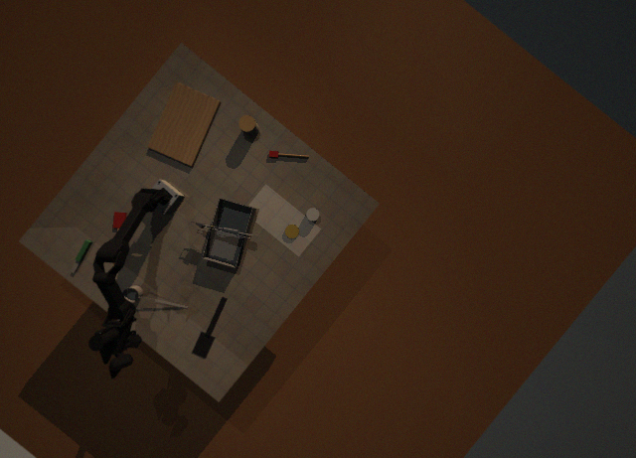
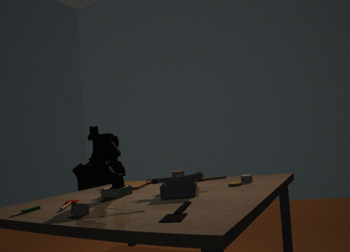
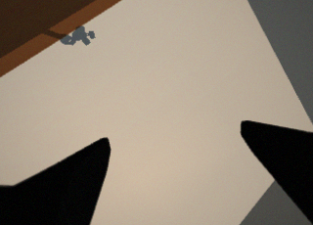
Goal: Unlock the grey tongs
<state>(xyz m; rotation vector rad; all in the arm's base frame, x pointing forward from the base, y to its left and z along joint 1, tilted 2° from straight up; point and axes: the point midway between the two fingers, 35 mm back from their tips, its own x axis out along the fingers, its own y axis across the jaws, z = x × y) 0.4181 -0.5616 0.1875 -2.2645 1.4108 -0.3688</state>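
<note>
My gripper tip is now 80 mm past the grey roasting tin, 690 mm to the right of it and 180 mm above it. Round my gripper tip: green tool (540 mm behind, 70 mm to the left, 210 mm below); black spatula (180 mm ahead, 250 mm to the left, 210 mm below); red tool (490 mm behind, 290 mm to the left, 210 mm below).
</note>
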